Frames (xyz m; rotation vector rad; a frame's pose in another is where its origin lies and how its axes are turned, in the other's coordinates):
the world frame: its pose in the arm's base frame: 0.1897 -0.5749 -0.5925 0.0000 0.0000 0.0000
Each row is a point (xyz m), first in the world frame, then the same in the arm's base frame.
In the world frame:
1: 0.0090 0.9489 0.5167
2: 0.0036 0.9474 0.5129
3: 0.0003 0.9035 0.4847
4: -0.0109 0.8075 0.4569
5: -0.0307 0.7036 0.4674
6: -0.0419 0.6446 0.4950
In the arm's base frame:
1: 0.1987 0.3740 -0.0758
2: 0.1933 0.3725 -0.0796
3: 0.1900 0.3286 -0.1078
4: 0.1788 0.2326 -0.1356
5: 0.1590 0.1287 -0.1251
6: 0.1478 0.0697 -0.0975

